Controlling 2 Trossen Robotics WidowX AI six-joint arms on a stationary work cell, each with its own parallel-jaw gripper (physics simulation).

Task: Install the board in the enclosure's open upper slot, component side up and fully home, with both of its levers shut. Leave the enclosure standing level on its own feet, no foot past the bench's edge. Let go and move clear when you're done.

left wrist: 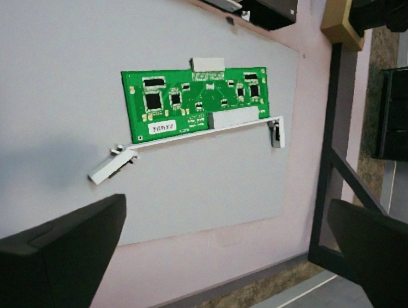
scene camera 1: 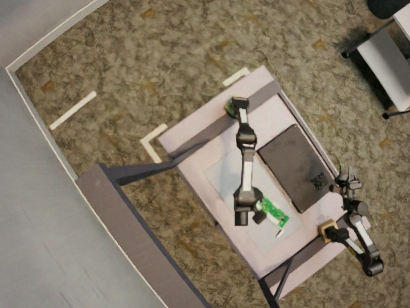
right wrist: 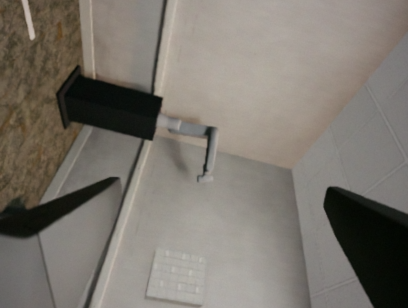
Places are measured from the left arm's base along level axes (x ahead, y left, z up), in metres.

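Where they show: left gripper, between the fingertips: (left wrist: 228, 206) (scene camera 1: 255, 207); right gripper, between the fingertips: (scene camera 1: 345, 165) (right wrist: 225, 192); left arm's base, origin of its link: (scene camera 1: 237, 105); right arm's base, origin of its link: (left wrist: 357, 15) (scene camera 1: 330, 231).
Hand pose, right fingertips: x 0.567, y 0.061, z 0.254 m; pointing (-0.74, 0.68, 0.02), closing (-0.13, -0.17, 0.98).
Observation:
Each offset is from my right fingertips to the top centre of the thing. "spot": to the spot under its first point. Level surfaces: height alone.
A green board {spot: dx -0.009, dy -0.374, dz -0.308 m} (scene camera 1: 274, 212) (left wrist: 200, 100) lies component side up on the grey mat {dz -0.312 m} (scene camera 1: 262, 240) (left wrist: 200, 185). On its pale front plate, one lever {dx -0.186, dy -0.439, dz -0.293 m} (left wrist: 111, 167) slants outward; the other lever {dx +0.091, dy -0.444, dz -0.293 m} (left wrist: 277, 134) stands out from the plate's opposite end. The dark enclosure {dx -0.074, dy -0.105, dz -0.264 m} (scene camera 1: 295, 167) (left wrist: 275, 14) lies beside the mat; its slots cannot be made out. My left gripper (scene camera 1: 249, 210) (left wrist: 228, 206) is open and empty above the mat beside the board, on the front plate's side. My right gripper (scene camera 1: 351, 178) (right wrist: 225, 192) is open and empty near the enclosure's lower-right end, facing the walls.
The pink bench {dz -0.314 m} (scene camera 1: 240, 250) has dark frame rails; an upright post (left wrist: 327, 150) shows beyond the mat. The right arm's tan base block (scene camera 1: 327, 231) (left wrist: 340, 22) is near the enclosure. A white cart (scene camera 1: 382, 67) stands on the floor at the upper right.

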